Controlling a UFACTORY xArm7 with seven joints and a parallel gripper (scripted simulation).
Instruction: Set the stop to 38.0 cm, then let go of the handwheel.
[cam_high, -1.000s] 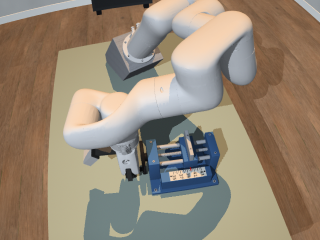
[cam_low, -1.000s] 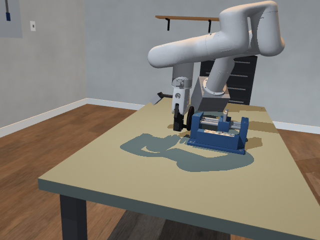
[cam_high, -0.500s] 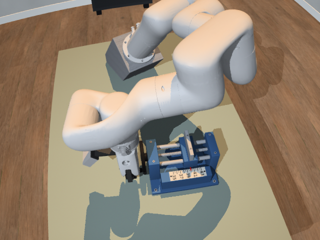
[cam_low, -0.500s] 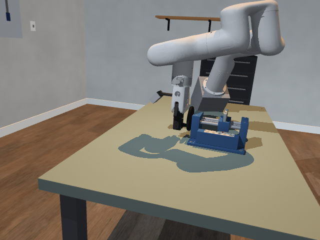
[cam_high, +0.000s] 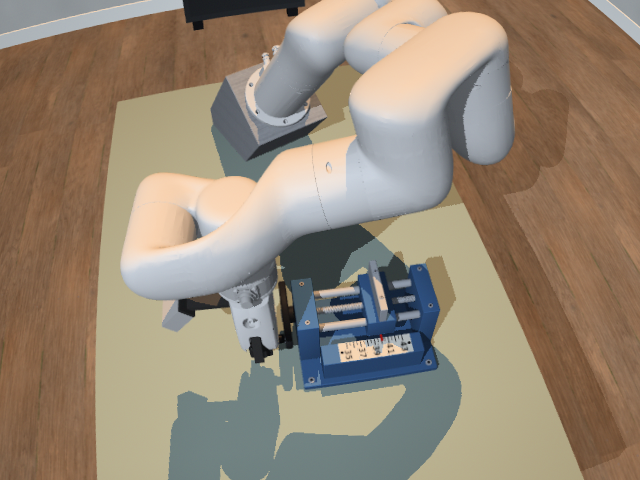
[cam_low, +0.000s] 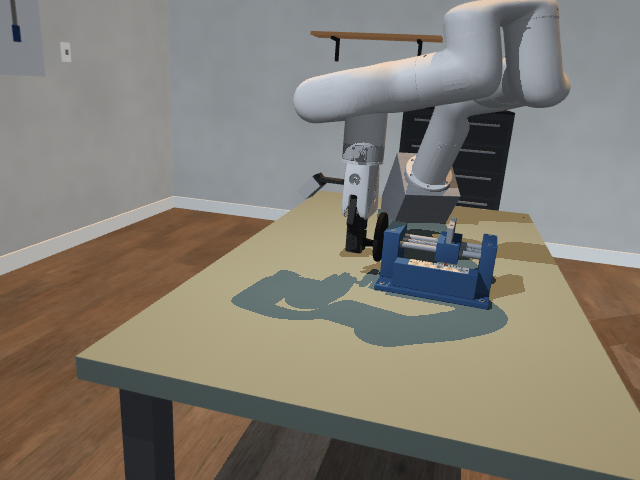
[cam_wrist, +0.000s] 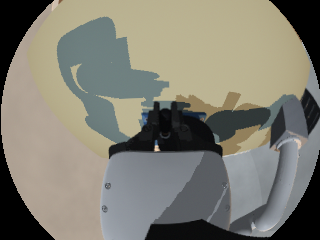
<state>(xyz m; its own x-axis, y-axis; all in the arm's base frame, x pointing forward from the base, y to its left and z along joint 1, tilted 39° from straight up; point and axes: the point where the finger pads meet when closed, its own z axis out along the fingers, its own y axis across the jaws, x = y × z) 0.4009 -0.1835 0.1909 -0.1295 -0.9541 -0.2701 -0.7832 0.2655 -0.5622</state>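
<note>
Now: hand 20 mm to the right of the handwheel. From my hand the other things lie so: stop plate 170 mm to the left, 20 mm above, 10 mm ahead.
</note>
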